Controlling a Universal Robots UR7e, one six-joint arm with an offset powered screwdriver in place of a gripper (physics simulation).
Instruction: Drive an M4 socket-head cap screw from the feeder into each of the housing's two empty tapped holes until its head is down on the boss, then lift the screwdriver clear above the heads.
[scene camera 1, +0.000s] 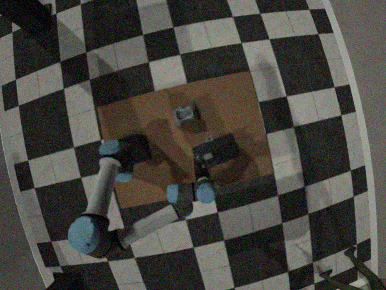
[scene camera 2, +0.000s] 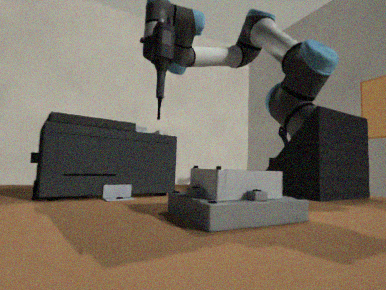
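My screwdriver (scene camera 2: 158, 118) points straight down, with its bit tip a little above the right part of the feeder's top in scene camera 2. In scene camera 1 the wrist hides the tip. Whether a screw sits on the bit is too small to tell. The dark feeder (scene camera 1: 225, 148) (scene camera 2: 107, 157) stands on the brown table, with small light parts on its top. The grey housing (scene camera 1: 186, 114) (scene camera 2: 250, 185) stands apart from it, a raised block on a wider base. Two black screw heads (scene camera 2: 196, 167) (scene camera 2: 219, 168) show on its block's top. I cannot make out its tapped holes.
A large black box (scene camera 1: 137, 149) (scene camera 2: 342, 155) stands beside the arm's base. A small white bracket (scene camera 2: 117, 191) stands before the feeder. The brown table (scene camera 1: 235, 95) (scene camera 2: 165, 265) bears them. Green limb-like shapes (scene camera 1: 364, 271) show at scene camera 1's lower right.
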